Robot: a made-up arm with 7 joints.
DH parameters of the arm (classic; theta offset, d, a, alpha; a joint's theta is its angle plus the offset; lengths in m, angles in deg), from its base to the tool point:
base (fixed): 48.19 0 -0.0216 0
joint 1: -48.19 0.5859 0.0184 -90
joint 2: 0 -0.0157 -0.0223 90
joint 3: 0 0.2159 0.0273 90
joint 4: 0 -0.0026 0.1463 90
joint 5: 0 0.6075 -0.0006 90
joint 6: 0 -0.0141 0.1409 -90
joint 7: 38.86 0 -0.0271 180
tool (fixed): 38.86 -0.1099 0 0
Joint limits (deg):
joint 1: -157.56..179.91
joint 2: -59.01..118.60
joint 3: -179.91..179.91
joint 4: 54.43..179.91
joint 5: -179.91..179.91
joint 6: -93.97..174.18
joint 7: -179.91..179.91
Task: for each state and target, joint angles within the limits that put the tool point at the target. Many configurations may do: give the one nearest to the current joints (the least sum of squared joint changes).
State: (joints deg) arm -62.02 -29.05 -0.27 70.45 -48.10 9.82 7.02
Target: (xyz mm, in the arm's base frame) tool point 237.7 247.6 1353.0
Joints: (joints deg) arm -49.06 -58.66 23.03 90.61 -48.49 2.09 7.70
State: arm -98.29 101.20 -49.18 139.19 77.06 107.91 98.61
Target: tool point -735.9 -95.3 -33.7
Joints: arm -128.97 113.03 -62.51 120.14 75.86 95.23 100.59
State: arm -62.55 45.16 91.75 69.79 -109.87 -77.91 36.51
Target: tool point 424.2 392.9 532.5
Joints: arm -38.72 53.04 64.86 63.00 -106.79 -43.86 32.82
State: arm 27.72 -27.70 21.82 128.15 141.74 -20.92 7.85
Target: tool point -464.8 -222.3 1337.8
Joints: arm 27.34 -53.59 23.12 152.03 138.34 -6.88 7.49
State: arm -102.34 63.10 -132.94 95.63 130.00 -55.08 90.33
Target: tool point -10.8 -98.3 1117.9
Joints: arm -97.42 85.90 -171.58 70.33 134.85 -76.27 95.28
